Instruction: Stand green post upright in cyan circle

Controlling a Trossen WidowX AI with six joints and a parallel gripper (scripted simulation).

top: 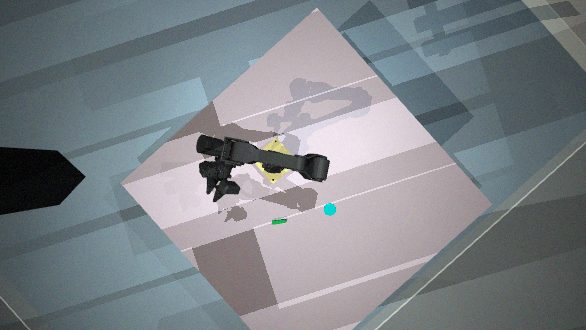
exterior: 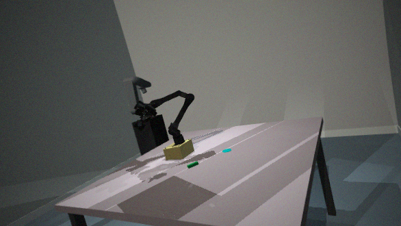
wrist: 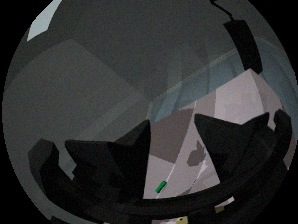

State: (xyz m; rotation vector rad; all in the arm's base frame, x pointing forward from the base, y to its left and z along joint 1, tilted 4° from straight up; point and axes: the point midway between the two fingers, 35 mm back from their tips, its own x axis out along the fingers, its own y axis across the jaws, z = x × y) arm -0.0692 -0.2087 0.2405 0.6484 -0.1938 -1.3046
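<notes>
Now: gripper tip 270 mm short of the green post, 30 mm to the right of it and 310 mm above it. Also, from my gripper tip: cyan circle 410 mm ahead, 250 mm to the left, 310 mm below.
</notes>
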